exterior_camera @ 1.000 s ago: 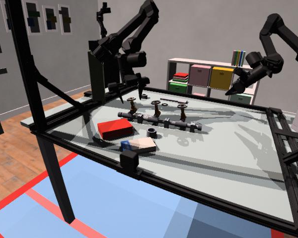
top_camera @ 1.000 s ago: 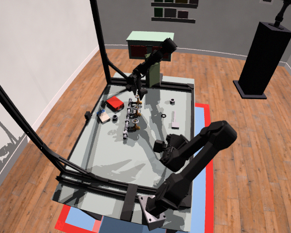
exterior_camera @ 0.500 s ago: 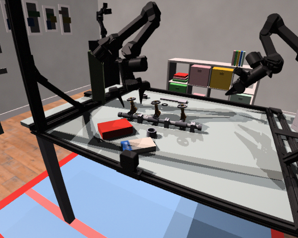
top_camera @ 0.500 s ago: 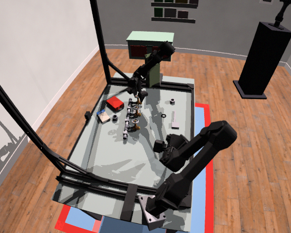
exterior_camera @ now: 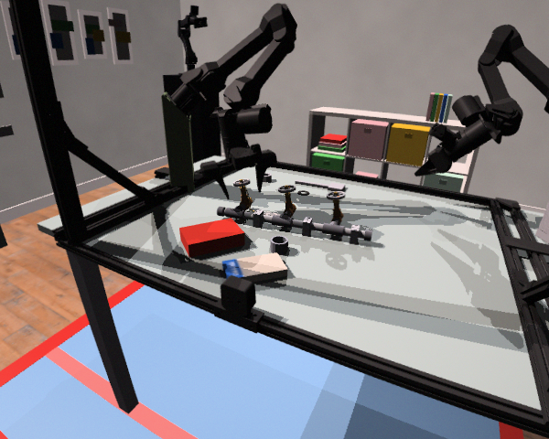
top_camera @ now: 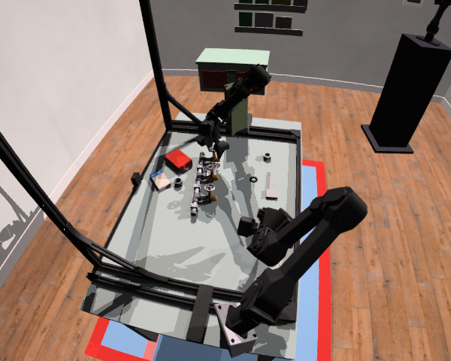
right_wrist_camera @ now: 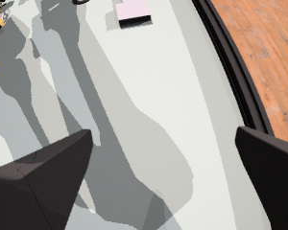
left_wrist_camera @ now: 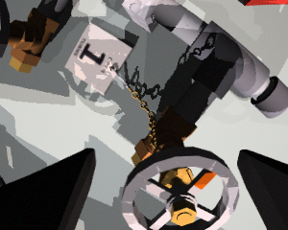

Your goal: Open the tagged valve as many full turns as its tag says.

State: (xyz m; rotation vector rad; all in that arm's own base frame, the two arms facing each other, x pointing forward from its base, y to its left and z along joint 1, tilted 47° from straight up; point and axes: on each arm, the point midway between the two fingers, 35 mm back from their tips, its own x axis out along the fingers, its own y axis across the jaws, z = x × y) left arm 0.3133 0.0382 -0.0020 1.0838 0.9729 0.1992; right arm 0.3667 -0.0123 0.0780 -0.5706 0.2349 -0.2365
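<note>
Right now the white tag is 10 mm behind my left hand, 80 mm to the right of it and 70 mm below it. The rest, counted from my left hand: nut: 260 mm ahead, 20 mm to the left, 70 mm below; grey flat piece: 260 mm ahead, 170 mm to the right, 70 mm below; red box: 180 mm behind, 60 mm below.
</note>
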